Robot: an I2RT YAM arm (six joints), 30 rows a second.
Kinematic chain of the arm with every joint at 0, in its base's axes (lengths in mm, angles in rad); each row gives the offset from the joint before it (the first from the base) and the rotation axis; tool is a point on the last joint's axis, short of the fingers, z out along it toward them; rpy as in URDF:
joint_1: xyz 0 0 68 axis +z
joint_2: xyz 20 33.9 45.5 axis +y
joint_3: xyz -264 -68.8 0 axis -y
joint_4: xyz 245 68.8 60 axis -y
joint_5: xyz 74 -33.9 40.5 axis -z
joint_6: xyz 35.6 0 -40.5 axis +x
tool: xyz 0 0 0 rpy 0 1.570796 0
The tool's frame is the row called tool.
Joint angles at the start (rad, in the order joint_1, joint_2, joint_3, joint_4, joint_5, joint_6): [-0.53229, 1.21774, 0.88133, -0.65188, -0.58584, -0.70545]
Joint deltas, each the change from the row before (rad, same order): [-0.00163, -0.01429, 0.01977, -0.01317, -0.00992, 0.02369]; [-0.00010, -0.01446, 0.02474, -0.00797, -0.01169, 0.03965]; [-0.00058, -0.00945, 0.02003, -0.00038, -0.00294, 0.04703]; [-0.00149, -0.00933, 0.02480, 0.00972, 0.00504, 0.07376]
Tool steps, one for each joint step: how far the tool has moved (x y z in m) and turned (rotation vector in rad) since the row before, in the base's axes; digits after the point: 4 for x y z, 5 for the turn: [-0.0010, 0.0005, 0.0086, 0.01264, -0.01639, -0.01240]; [-0.0004, 0.0006, 0.0105, 0.02005, -0.02206, -0.01994]; [0.0001, -0.0001, 0.0084, 0.02097, -0.01496, -0.02953]; [0.0007, -0.0010, 0.0104, 0.02875, -0.01904, -0.05154]
